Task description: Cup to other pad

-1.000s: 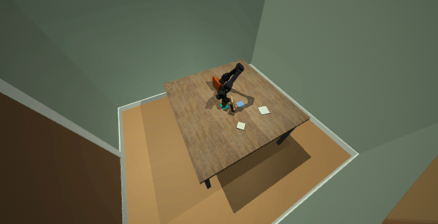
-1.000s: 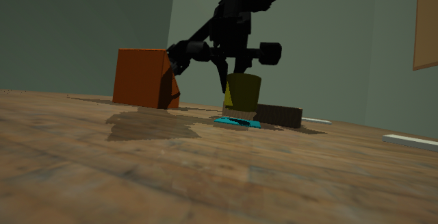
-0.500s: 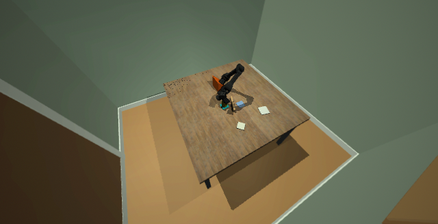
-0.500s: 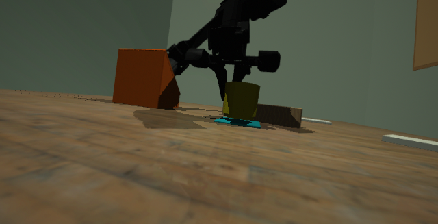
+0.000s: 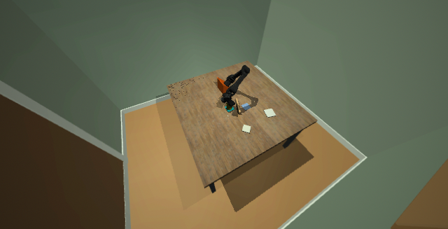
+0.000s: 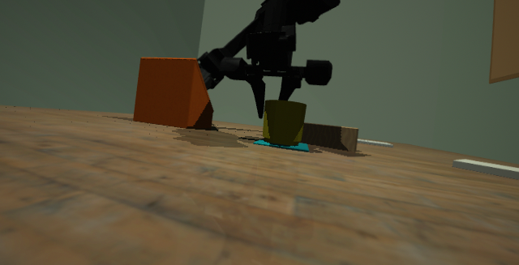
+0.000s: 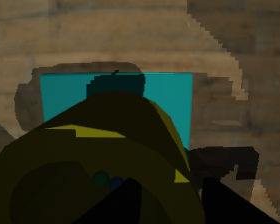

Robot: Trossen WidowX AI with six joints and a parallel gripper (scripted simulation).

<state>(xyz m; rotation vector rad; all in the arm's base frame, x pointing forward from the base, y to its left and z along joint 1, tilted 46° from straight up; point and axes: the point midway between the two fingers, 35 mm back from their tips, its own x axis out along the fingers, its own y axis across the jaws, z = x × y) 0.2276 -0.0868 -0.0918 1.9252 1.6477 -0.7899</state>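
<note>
The cup lies 2 cm ahead of my gripper tip. Also, from my gripper tip: wooden block (8 cm ahead, 8 cm to the left, 3 cm below); then cyan pad (3 cm ahead, 5 cm below); then light blue pad (12 cm ahead, 17 cm to the left, 5 cm below).
</note>
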